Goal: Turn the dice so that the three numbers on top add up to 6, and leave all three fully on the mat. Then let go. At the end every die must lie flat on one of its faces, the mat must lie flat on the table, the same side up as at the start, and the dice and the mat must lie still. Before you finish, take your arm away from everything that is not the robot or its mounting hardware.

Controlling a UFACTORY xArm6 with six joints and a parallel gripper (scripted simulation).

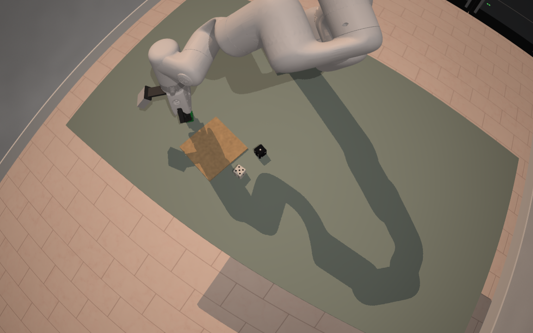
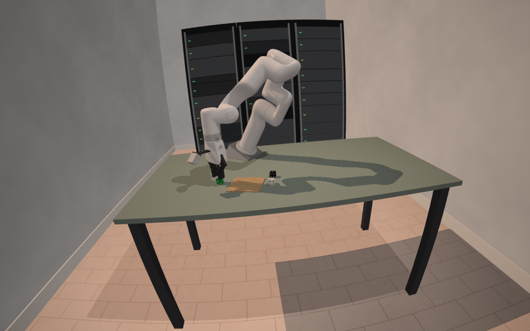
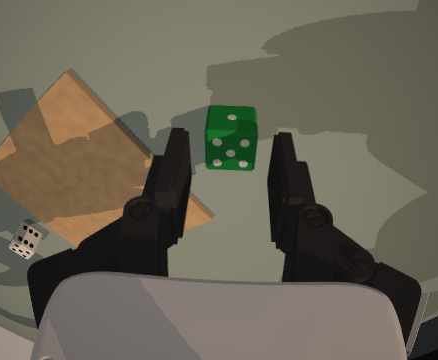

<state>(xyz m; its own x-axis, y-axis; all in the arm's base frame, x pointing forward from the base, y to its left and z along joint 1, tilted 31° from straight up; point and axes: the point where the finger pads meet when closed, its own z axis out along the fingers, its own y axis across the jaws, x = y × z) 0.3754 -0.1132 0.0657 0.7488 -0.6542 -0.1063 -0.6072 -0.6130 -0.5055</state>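
Now: hand 4 cm above the green die. The rest, counted from my hand: white die 2 cm ahead, 23 cm to the left, 4 cm below; then black die 6 cm behind, 24 cm to the left, 4 cm below; then brown mat 2 cm ahead, 12 cm to the left, 5 cm below.
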